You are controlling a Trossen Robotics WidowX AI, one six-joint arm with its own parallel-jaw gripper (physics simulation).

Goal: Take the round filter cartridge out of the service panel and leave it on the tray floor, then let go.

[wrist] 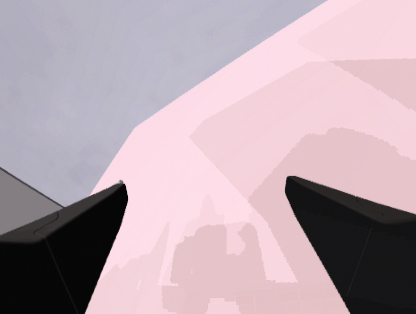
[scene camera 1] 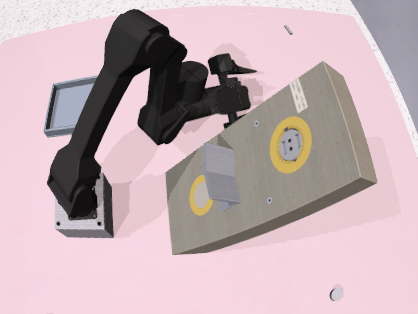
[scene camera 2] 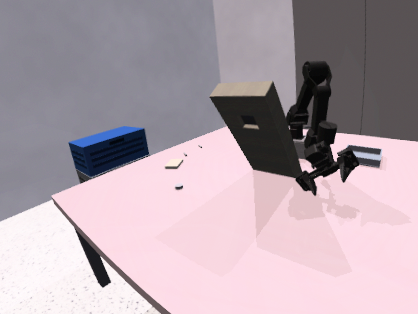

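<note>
The wooden service panel (scene camera 1: 327, 105) (scene camera 2: 267, 145) stands tilted on the table. The round grey filter cartridge (scene camera 1: 290, 145) sits inside a yellow ring at the panel's right part in scene camera 1; it does not show in the wrist view. The shallow blue-grey tray (scene camera 1: 49, 112) (scene camera 2: 372, 162) lies at the left in scene camera 1, partly behind the arm. My gripper (scene camera 1: 257, 96) (scene camera 2: 330, 187) (wrist: 207, 187) is open and empty, above the table just beyond the panel's upper-left edge in scene camera 1. One finger is partly hidden there by the panel.
A grey flap (scene camera 1: 220, 172) sticks out from the panel face, partly covering a second yellow ring (scene camera 1: 195, 206) around a pale disc. A small pin (scene camera 1: 288, 30) and a small round disc (scene camera 1: 336, 294) (scene camera 2: 179, 187) lie on the table. A blue box (scene camera 2: 112, 150) stands beyond the table.
</note>
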